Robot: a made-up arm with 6 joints.
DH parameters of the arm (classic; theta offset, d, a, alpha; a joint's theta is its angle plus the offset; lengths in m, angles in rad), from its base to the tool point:
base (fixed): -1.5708 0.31 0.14 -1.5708
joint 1: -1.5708 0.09 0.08 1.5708
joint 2: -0.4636 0 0.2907 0
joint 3: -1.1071 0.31 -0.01 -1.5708
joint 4: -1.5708 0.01 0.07 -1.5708
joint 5: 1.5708 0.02 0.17 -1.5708
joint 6: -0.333 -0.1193 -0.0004 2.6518
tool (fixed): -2.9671 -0.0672 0 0
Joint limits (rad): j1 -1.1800..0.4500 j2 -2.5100..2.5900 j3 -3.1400..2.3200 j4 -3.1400..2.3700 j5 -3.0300..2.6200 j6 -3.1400..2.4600
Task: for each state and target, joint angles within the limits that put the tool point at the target. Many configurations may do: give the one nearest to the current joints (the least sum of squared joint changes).
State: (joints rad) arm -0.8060 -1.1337 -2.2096 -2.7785 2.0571 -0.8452
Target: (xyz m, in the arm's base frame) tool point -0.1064 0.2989 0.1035
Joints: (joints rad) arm -0.9124 -0.5700 -2.2761 -2.6069 1.7770 -0.8469
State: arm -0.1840 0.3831 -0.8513 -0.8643 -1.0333 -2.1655
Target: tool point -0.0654 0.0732 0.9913
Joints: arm 0.4340 -0.2115 -1.1564 -1.0629 -1.3084 -2.1743
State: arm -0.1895 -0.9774 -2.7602 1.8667 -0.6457 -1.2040
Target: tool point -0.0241 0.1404 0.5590
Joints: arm -0.2311 -0.9248 -2.6186 1.8768 -0.7704 -1.2056
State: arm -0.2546 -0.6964 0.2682 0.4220 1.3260 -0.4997
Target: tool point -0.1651 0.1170 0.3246
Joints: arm -0.2490 -0.6025 0.7747 0.2071 1.0326 -0.5521
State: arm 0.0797 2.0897 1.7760 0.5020 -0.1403 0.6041
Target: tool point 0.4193 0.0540 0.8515
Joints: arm 0.4500 1.3937 1.7556 0.8876 -0.0903 0.4380
